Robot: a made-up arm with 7 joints. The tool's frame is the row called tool. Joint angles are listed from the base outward.
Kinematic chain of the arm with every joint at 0, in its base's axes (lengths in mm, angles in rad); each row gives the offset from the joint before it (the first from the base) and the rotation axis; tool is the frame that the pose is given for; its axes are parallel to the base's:
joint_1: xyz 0 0 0 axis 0 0.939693 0.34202
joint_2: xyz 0 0 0 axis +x
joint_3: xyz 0 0 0 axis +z
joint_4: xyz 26 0 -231.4 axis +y
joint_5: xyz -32.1 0 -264.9 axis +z
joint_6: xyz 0 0 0 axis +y
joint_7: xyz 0 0 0 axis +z
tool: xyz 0 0 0
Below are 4 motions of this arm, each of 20 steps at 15 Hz.
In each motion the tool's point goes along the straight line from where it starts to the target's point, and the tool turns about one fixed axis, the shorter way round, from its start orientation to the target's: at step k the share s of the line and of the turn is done. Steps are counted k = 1, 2, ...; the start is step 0. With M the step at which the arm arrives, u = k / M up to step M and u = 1 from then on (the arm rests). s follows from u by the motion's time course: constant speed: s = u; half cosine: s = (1 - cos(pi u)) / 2; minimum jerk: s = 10 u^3 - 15 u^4 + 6 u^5.
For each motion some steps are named. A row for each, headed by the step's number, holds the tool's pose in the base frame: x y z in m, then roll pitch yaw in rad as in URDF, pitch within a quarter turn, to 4 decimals.
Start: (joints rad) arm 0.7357 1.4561 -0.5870 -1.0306 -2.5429 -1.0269 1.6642
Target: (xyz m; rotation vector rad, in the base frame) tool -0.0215 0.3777 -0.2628 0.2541 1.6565 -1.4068
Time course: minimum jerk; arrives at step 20
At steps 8, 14, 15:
8: -0.0418 0.3907 -0.2392 -1.3306 0.7007 -2.2967
14: -0.0263 0.3808 -0.2572 -1.4250 0.7982 -2.4745
15: -0.0246 0.3797 -0.2592 -1.4380 0.8085 -2.4968

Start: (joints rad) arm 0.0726 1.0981 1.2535 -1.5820 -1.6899 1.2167 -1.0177
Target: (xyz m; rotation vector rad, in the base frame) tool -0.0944 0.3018 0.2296 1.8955 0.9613 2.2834
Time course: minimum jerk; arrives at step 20
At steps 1, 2, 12, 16, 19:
1: 0.0902 0.3601 0.1217 2.2848 0.0028 1.3610
2: 0.0889 0.3597 0.1225 2.2824 -0.0063 1.3626
12: -0.0357 0.3203 0.1953 1.9161 -0.7975 1.6794
16: -0.0837 0.3052 0.2233 1.5440 -1.0413 2.0371
19: -0.0942 0.3019 0.2295 1.4203 -1.0807 2.1578

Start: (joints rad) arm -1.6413 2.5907 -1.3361 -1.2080 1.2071 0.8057 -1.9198
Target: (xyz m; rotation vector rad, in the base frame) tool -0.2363 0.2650 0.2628 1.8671 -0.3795 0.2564
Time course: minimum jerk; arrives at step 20
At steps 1, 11, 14, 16, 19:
1: -0.0256 0.3902 0.2053 1.3117 0.6886 -0.4580
11: -0.1505 0.3160 0.2394 1.7231 0.0814 -0.1860
14: -0.2019 0.2854 0.2534 1.8424 -0.1867 -0.1494
16: -0.2241 0.2723 0.2595 1.8930 -0.3034 -0.1433
19: -0.2361 0.2651 0.2627 1.9209 -0.3664 -0.1425

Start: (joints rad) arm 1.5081 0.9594 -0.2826 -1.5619 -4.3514 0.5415 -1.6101
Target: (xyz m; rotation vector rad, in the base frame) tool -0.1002 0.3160 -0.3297 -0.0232 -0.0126 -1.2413
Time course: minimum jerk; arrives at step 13
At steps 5, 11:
5: -0.2038 0.2208 -0.2717 -0.3405 0.0315 -0.5448
11: -0.1044 0.3122 -0.3274 -0.0243 -0.0246 -1.2131

